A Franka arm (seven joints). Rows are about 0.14 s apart.
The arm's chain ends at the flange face. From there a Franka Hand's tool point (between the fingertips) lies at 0.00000 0.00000 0.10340 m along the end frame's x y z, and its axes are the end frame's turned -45 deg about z.
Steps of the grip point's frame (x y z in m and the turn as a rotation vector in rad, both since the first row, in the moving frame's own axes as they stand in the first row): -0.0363, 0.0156, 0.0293, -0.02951, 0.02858, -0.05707; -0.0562, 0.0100, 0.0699, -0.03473, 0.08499, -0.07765; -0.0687, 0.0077, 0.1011, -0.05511, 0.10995, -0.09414; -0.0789, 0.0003, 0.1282, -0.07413, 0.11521, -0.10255; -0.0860, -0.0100, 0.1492, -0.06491, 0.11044, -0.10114; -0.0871, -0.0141, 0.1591, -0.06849, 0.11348, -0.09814
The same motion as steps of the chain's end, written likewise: -0.0189, 0.0368, 0.0294, -0.00066, 0.04108, -0.05707; -0.0413, 0.0508, 0.0703, 0.03554, 0.08465, -0.07765; -0.0550, 0.0586, 0.1019, 0.03878, 0.11672, -0.09414; -0.0692, 0.0597, 0.1292, 0.02905, 0.13388, -0.10255; -0.0805, 0.0577, 0.1500, 0.03219, 0.12399, -0.10114; -0.0846, 0.0555, 0.1600, 0.03181, 0.12867, -0.09814
